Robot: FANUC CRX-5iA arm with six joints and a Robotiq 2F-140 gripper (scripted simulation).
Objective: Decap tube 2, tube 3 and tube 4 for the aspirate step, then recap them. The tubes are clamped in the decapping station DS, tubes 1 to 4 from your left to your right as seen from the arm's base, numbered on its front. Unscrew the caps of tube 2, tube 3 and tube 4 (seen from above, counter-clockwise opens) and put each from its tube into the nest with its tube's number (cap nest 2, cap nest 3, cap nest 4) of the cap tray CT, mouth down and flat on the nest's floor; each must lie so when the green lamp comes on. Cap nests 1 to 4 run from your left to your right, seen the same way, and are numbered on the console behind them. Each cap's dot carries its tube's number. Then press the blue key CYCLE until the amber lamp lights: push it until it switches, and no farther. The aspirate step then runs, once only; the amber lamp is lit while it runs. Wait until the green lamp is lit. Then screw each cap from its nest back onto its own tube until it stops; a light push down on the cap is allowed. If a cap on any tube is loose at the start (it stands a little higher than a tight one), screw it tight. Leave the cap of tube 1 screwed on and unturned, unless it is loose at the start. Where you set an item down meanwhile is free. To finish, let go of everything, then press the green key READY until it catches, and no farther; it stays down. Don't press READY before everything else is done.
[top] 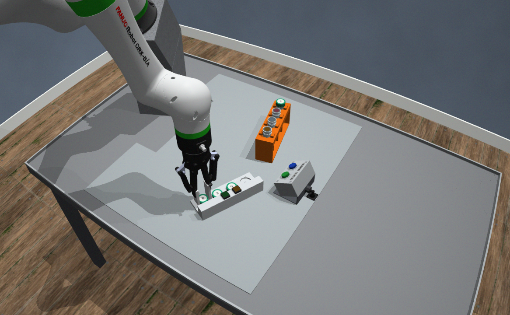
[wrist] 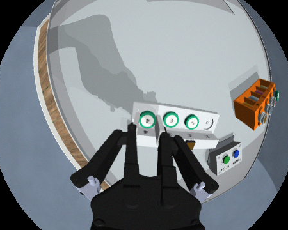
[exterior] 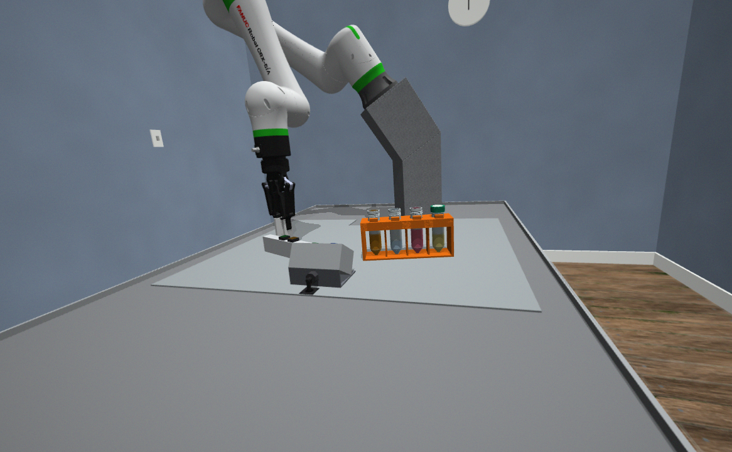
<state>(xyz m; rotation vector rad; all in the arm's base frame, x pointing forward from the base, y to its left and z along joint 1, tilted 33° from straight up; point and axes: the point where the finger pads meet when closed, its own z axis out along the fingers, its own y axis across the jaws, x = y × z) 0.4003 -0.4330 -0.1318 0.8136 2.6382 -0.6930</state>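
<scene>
My gripper is now 23 cm short of the blue key, 19 cm to the right of it and 1 cm below it. The rest, counted from my hand: grey key box: 24 cm ahead, 17 cm to the left; tube: 27 cm to the left, 11 cm ahead, 1 cm below; green key: 21 cm ahead, 15 cm to the left, 1 cm above.
</scene>
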